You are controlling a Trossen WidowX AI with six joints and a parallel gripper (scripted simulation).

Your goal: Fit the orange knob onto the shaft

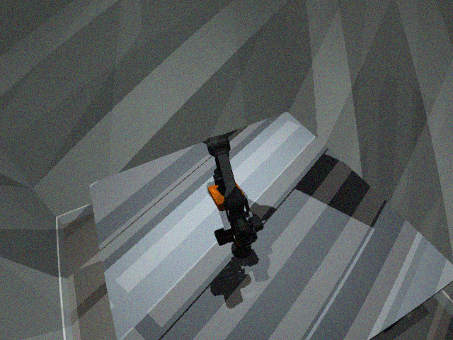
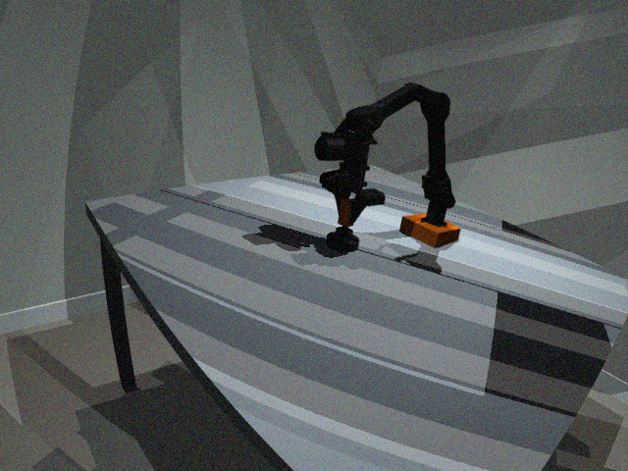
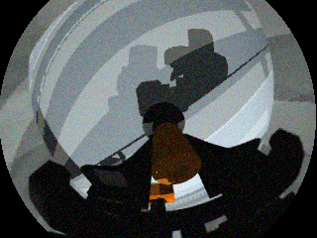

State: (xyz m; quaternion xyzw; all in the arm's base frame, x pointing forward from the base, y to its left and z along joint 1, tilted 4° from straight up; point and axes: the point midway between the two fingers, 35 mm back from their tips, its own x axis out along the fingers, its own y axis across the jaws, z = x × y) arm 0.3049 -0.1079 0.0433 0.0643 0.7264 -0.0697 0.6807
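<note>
The orange knob is 2 cm above my gripper tip. The rest, counted from my gripper tip: dark round pedestal: 4 cm below.
</note>
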